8 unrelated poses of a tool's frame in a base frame.
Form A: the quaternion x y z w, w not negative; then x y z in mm.
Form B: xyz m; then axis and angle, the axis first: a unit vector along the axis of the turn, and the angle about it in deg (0 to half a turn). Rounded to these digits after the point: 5 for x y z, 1 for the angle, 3 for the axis.
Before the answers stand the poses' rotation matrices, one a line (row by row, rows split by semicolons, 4 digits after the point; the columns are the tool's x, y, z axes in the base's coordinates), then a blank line. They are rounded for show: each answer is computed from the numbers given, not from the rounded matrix.
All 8 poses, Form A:
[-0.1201 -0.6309 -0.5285 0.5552 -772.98 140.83 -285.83]
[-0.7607 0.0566 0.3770 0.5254 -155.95 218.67 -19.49]
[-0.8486 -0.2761 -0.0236 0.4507 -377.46 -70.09 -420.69]
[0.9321 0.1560 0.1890 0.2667 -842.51 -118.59 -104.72]
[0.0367 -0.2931 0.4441 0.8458 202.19 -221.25 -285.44]
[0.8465 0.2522 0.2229 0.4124 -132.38 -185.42 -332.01]
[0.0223 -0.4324 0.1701 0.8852 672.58 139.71 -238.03]
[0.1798 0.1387 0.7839 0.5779 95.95 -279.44 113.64]
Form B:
-0.3547 0.7384 -0.5736; -0.4353 0.4125 0.8002; 0.8275 0.5335 0.1751
0.7093 -0.4822 -0.5141; 0.3100 -0.4415 0.8420; -0.6330 -0.7566 -0.1637
0.8464 0.4899 -0.2088; 0.4473 -0.4413 0.7779; 0.2889 -0.7519 -0.5926
0.8799 0.1900 0.4355; 0.3916 -0.8091 -0.4382; 0.2691 0.5562 -0.7863
0.4337 -0.7729 -0.4633; 0.7298 0.6028 -0.3225; 0.5285 -0.1983 0.8255
0.7734 0.2431 0.5854; 0.6109 -0.5326 -0.5858; 0.1694 0.8107 -0.5605
0.5682 -0.3204 -0.7579; 0.2819 0.9411 -0.1866; 0.7731 -0.1076 0.6251
-0.2674 -0.8561 0.4422; 0.9559 -0.2936 0.0096; 0.1216 0.4253 0.8969

[-0.77298 0.14083 -0.28583 -0.144 -0.759 -0.635 112.6]
[-0.15595 0.21867 -0.01949 -0.894 0.067 0.443 116.6]
[-0.37746 -0.07009 -0.42069 -0.951 -0.309 -0.026 126.4]
[-0.84251 -0.11859 -0.10472 0.967 0.162 0.196 149.1]
[0.20219 -0.22125 -0.28544 0.069 -0.550 0.833 64.5]
[-0.13238 -0.18542 -0.33201 0.929 0.277 0.245 131.3]
[0.67258 0.13971 -0.23803 0.048 -0.930 0.366 55.4]
[0.09595 -0.27944 0.11364 0.220 0.170 0.961 109.4]

